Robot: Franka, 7 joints.
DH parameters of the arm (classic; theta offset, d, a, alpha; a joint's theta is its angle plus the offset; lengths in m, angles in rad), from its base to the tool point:
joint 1: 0 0.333 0 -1.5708
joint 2: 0 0 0 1.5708
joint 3: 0 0.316 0.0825 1.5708
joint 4: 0 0 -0.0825 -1.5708
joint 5: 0 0.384 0 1.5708
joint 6: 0 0 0.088 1.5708
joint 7: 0 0.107 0 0
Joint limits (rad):
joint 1: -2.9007..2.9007
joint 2: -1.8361..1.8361
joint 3: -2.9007..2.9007
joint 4: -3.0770..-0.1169
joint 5: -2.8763..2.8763
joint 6: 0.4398..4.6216
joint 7: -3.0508..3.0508
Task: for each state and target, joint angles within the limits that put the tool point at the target. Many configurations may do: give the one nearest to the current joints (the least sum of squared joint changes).
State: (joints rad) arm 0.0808 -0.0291 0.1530 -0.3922 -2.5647 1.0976 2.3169
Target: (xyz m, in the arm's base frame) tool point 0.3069 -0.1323 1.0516
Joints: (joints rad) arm -0.1781 0.2372 0.0503 -0.5450 -2.4637 1.1761 2.3169
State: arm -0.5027 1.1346 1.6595 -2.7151 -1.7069 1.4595 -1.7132
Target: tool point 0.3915 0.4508 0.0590
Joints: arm -0.1786 1.5602 1.2383 -1.8383 -1.9214 1.6397 -1.7132
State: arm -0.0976 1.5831 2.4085 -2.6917 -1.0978 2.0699 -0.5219
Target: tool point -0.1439 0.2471 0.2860
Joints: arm -0.0742 1.2127 1.9049 -2.9554 -1.1378 1.9072 -0.5219
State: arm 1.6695 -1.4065 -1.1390 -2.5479 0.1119 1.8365 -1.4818
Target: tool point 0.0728 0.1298 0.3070
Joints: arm 1.5404 -1.2404 -1.2387 -3.0770 -0.0424 1.3593 -1.4818
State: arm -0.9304 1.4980 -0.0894 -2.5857 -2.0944 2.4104 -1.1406
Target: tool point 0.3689 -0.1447 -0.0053
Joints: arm -0.8045 0.7957 0.3137 -2.3155 -2.0910 2.4949 -1.1406
